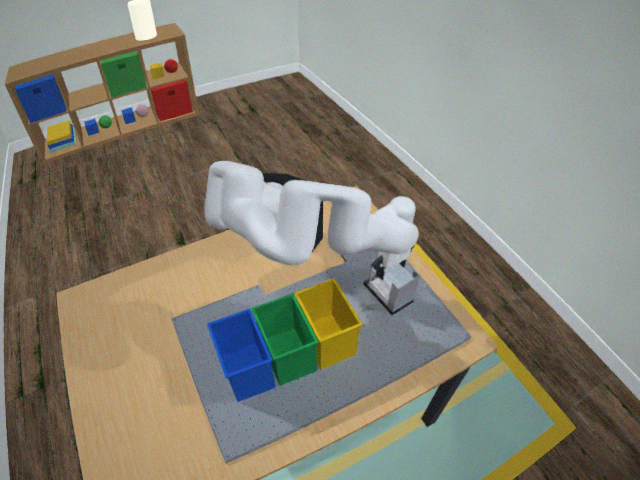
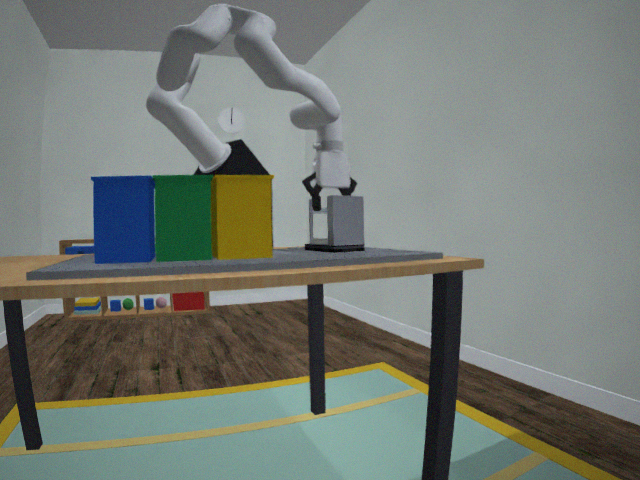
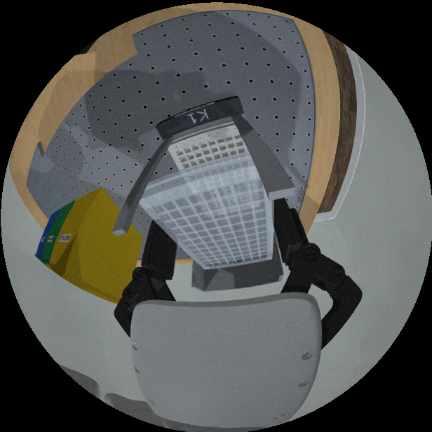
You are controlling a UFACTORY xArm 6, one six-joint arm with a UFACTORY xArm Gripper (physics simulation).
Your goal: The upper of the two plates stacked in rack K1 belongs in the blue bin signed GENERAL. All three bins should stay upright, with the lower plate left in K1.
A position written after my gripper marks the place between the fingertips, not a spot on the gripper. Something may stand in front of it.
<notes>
I see my gripper [image 2: 331, 210], a yellow bin [image 2: 241, 214], a blue bin [image 2: 123, 206], a green bin [image 2: 182, 202], a clear gridded plate [image 3: 217, 211] and a clear gridded plate [image 3: 221, 139].
The yellow bin also shows in image 1 [image 1: 334, 322] and in image 3 [image 3: 86, 253]. The blue bin shows as well in image 1 [image 1: 246, 362]. The green bin also shows in image 1 [image 1: 290, 340].
</notes>
